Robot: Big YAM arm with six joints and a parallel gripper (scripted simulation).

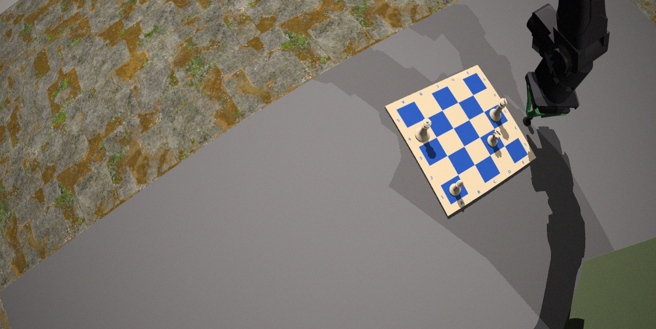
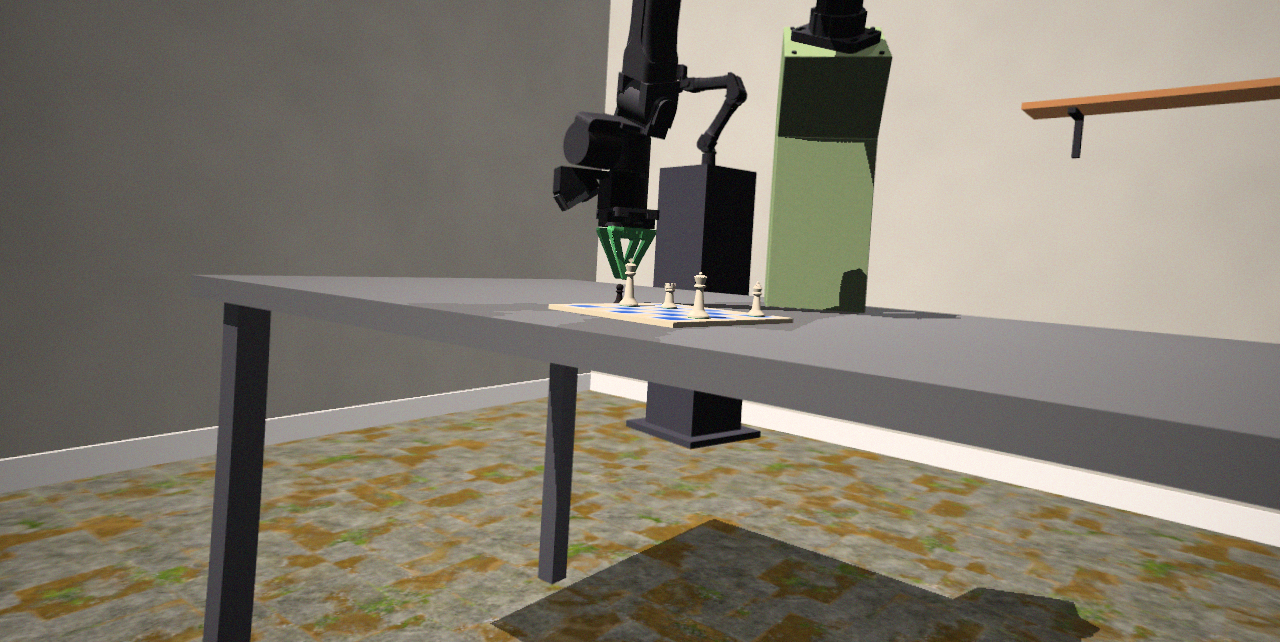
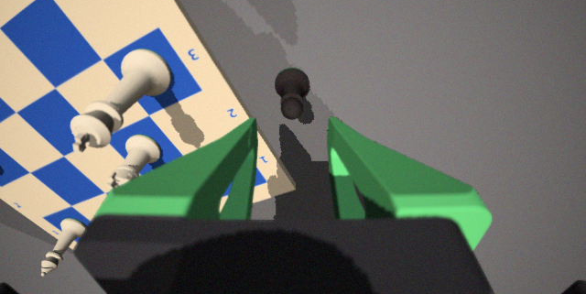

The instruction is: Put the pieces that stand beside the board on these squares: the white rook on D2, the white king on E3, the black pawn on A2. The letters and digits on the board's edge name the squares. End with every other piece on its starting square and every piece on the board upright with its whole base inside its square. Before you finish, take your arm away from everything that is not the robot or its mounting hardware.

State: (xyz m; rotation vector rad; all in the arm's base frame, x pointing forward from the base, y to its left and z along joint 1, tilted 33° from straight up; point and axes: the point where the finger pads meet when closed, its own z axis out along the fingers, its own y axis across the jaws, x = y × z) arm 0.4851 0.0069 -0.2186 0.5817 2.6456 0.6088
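My hand is 30 mm above the black pawn. Round my hand: board (140 mm to the left, 40 mm below, 30 mm ahead); then white pawn (210 mm to the left, 50 mm behind, 20 mm below); then white king (70 mm to the left, 40 mm ahead, 10 mm below).
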